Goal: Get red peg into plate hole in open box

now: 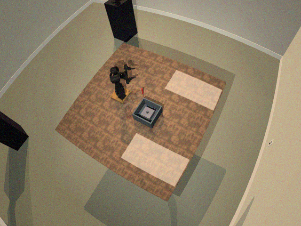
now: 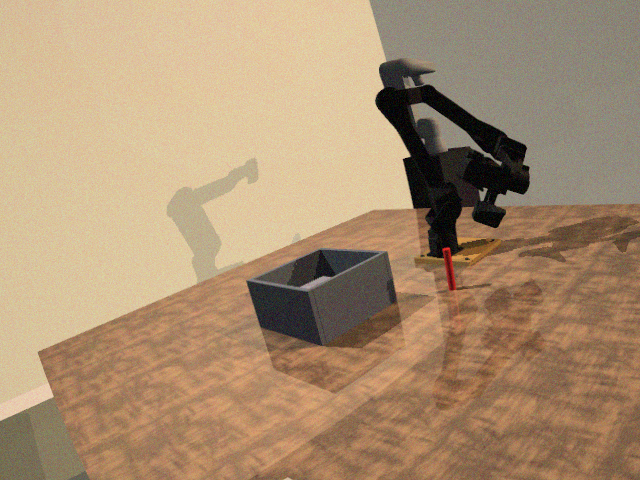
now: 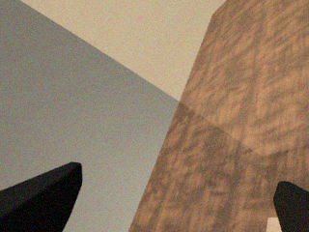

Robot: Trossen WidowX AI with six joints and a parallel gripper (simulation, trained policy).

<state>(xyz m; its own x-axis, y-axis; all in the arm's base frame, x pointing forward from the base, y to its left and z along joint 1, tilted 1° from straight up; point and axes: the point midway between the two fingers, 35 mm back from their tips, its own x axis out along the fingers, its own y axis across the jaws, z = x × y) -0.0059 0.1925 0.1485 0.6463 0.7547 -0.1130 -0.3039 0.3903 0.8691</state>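
Right now my gripper tip is 13 cm short of the red peg, 11 cm above it and 8 cm to the left of it. Also, from my gripper tip: plate 31 cm ahead, 24 cm to the right, 11 cm below; box 31 cm ahead, 24 cm to the right, 12 cm below.
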